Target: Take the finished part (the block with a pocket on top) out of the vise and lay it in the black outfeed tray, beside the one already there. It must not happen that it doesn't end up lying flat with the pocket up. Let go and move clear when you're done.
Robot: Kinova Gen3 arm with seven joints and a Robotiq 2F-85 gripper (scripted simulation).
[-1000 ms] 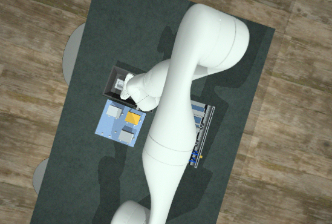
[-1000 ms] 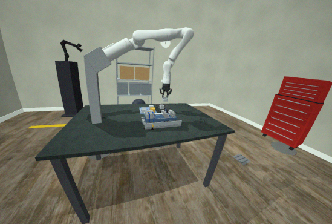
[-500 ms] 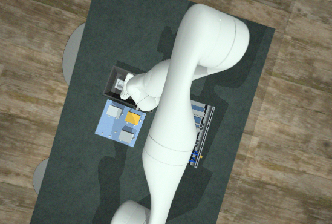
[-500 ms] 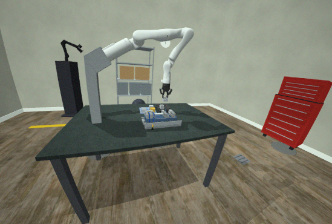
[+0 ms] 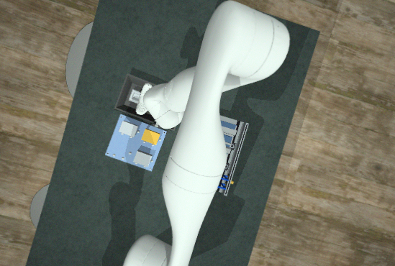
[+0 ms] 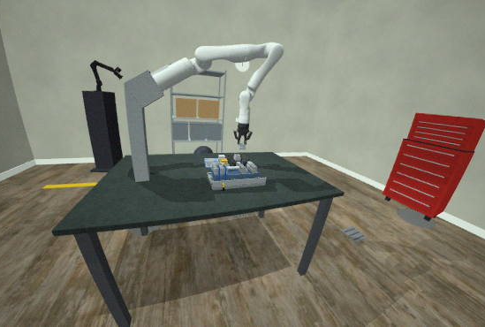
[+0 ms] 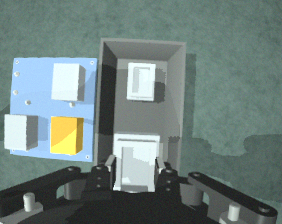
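The orange block is 140 mm below my hand, 120 mm behind it and 10 mm to the right of it. From my hand the other things lie so: light blue fixture plate 170 mm behind, 160 mm below, 30 mm to the left; then vise 250 mm to the right, 130 mm below, 70 mm behind.
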